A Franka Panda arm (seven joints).
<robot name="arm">
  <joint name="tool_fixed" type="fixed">
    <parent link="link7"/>
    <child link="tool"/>
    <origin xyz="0 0 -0.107" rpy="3.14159 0 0"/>
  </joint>
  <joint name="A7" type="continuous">
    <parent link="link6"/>
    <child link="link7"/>
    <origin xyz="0.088 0 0"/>
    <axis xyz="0 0 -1"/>
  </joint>
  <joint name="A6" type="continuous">
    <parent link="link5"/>
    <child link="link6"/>
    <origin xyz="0 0 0"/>
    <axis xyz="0 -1 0"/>
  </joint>
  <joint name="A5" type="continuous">
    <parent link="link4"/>
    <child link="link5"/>
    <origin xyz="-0.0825 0 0.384"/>
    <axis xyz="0 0 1"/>
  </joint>
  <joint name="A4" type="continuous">
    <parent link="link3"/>
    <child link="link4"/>
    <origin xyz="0.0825 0 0"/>
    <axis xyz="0 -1 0"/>
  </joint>
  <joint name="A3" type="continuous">
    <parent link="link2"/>
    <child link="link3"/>
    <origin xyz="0 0 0.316"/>
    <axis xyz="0 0 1"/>
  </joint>
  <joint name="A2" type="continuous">
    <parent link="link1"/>
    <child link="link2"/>
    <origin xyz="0 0 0"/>
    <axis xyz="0 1 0"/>
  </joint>
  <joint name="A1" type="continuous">
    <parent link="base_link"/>
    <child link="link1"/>
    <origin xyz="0 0 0.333"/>
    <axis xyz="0 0 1"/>
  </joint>
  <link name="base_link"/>
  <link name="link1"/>
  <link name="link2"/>
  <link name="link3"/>
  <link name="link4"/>
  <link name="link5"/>
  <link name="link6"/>
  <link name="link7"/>
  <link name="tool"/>
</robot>
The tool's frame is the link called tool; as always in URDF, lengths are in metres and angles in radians. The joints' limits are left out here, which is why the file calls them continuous.
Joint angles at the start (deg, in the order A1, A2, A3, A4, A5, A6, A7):
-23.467 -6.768 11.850 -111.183 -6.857 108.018 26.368
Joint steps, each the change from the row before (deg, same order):
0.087 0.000 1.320 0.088 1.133 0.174 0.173
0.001 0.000 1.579 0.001 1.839 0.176 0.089
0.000 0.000 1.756 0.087 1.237 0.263 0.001
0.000 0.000 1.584 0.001 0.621 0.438 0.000
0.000 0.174 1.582 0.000 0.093 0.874 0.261
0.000 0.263 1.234 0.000 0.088 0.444 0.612
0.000 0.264 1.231 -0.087 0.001 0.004 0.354
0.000 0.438 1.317 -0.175 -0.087 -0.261 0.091
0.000 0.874 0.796 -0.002 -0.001 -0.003 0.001
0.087 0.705 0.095 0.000 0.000 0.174 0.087
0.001 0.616 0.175 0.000 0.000 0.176 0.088
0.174 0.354 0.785 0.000 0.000 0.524 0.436
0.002 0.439 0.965 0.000 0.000 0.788 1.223
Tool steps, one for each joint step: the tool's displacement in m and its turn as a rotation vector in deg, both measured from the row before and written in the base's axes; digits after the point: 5 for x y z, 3 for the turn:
0.00350 0.01466 0.00053 0.894 -0.435 0.968
0.00334 0.01733 -0.00038 1.562 -0.418 1.039
0.00328 0.01833 0.00051 0.951 -0.438 1.458
0.00258 0.01598 0.00015 0.383 -0.432 1.450
0.00340 0.01514 -0.00064 -0.052 -0.665 1.350
0.00236 0.01172 -0.00203 0.094 -0.197 0.627
0.00114 0.01156 -0.00351 0.017 0.352 0.869
0.00076 0.01199 -0.00621 -0.023 0.886 1.218
0.00264 0.00657 -0.00784 0.280 0.836 0.792
0.00236 0.00088 -0.00584 0.282 0.471 0.106
0.00205 0.00098 -0.00511 0.242 0.390 0.098
0.00169 0.00896 -0.00241 0.139 -0.203 0.552
0.00222 0.00905 -0.00273 0.234 -0.425 -0.212

